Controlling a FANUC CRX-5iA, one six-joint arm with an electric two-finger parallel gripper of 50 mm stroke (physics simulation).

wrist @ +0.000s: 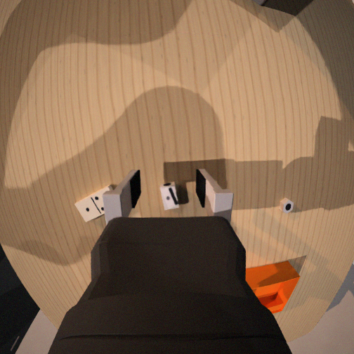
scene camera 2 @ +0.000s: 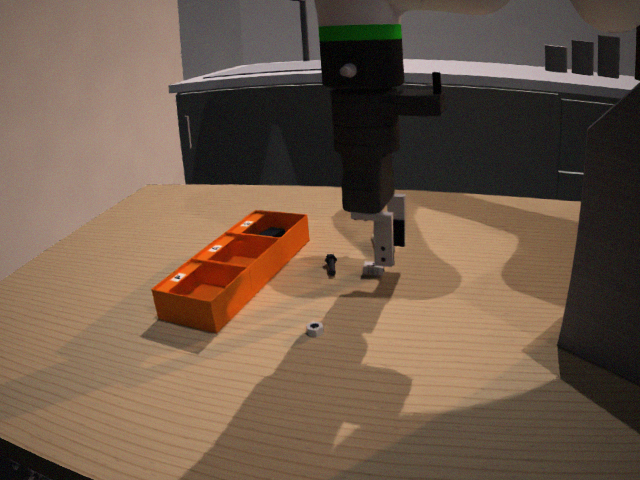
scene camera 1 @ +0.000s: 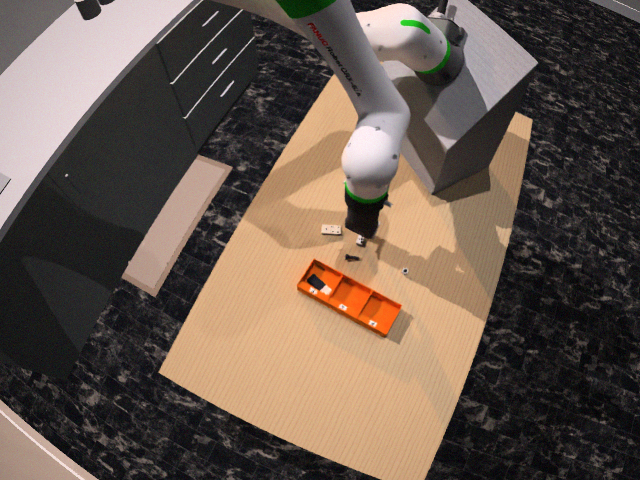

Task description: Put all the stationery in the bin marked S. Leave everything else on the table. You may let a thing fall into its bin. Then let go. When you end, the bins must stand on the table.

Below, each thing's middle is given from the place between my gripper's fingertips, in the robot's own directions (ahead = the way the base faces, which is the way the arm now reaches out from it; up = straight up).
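Orange three-part bin (scene camera 2: pixel 206 292): 10 mm below my hand, 190 mm ahead of it, 20 mm to the left of it.
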